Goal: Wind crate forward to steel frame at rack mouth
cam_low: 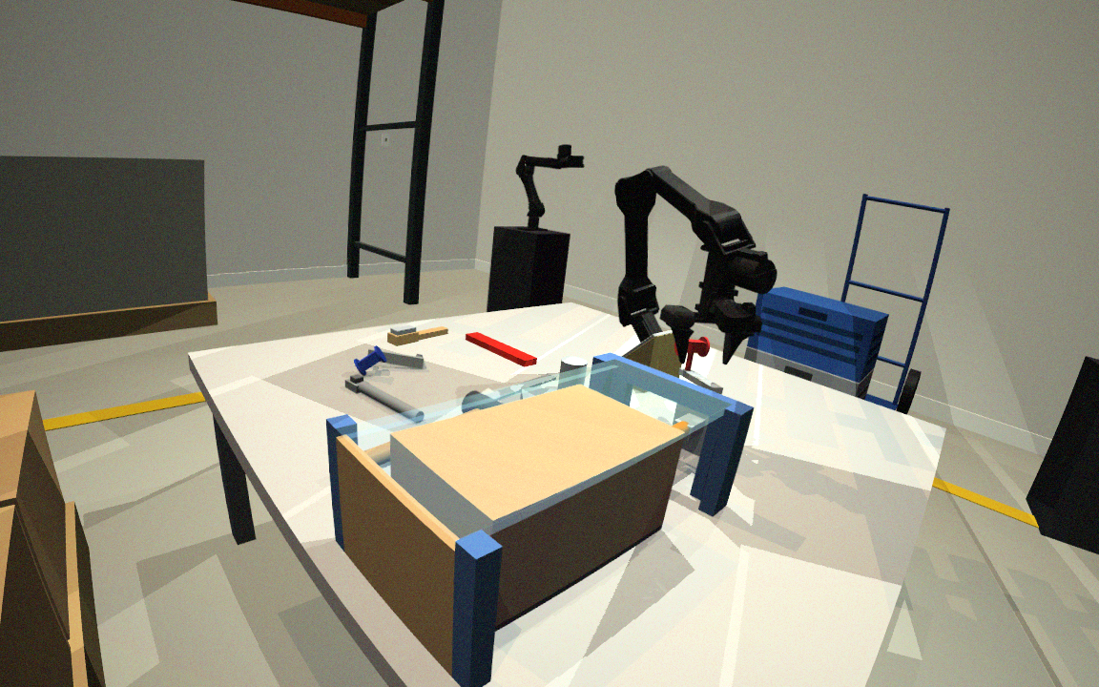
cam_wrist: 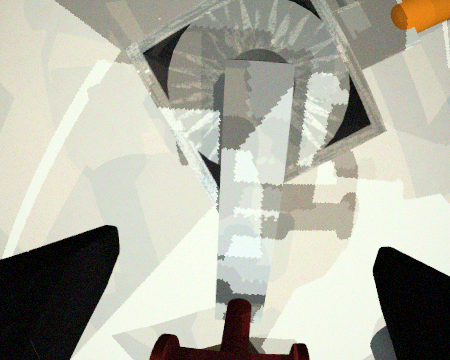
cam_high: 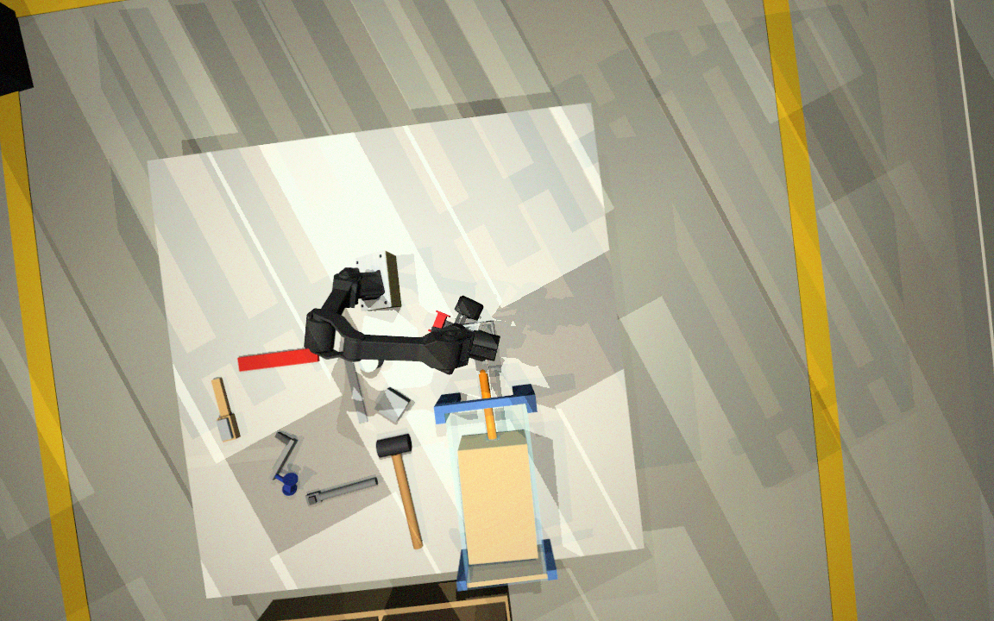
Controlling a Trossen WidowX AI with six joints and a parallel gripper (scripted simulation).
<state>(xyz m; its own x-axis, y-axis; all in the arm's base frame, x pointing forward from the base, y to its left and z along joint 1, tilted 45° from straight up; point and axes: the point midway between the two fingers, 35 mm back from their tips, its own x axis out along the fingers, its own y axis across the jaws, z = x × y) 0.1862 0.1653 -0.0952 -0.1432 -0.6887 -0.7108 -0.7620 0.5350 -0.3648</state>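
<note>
The red-knobbed winch handle lies 3 cm below my gripper tip, 1 cm to the right of it and 1 cm behind it. The rest, counted from my gripper tip: grey block: 25 cm to the right, 15 cm ahead, 12 cm below; then winch: 11 cm below, 3 cm to the left, 2 cm ahead; then red knob: 4 cm to the right, 4 cm behind.
</note>
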